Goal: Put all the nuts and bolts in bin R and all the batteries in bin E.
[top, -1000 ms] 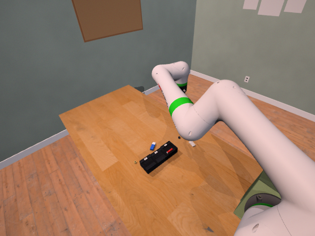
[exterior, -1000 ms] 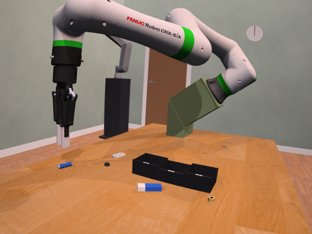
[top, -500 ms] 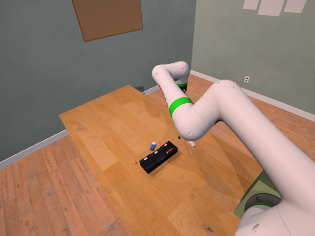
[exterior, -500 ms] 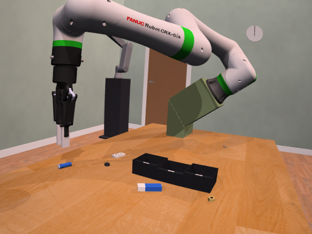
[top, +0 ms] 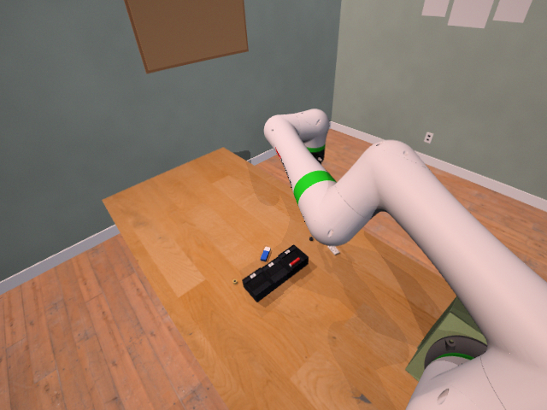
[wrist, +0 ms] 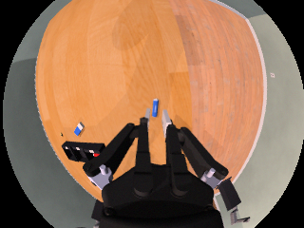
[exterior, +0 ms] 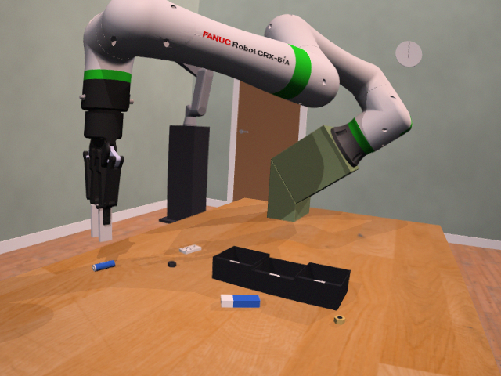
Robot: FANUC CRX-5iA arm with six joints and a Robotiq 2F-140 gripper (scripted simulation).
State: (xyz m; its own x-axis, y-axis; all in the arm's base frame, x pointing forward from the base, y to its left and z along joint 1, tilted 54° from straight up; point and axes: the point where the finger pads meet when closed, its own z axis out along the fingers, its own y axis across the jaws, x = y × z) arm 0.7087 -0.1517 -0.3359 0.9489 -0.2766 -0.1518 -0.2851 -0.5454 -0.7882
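My gripper is now 9 cm above the blue battery. The rest, counted from my hand: black nut (10 cm to the left, 10 cm below, 10 cm behind); red battery (25 cm to the left, 14 cm behind, 9 cm below); white domino-like tile (21 cm behind, 9 cm to the left, 9 cm below).
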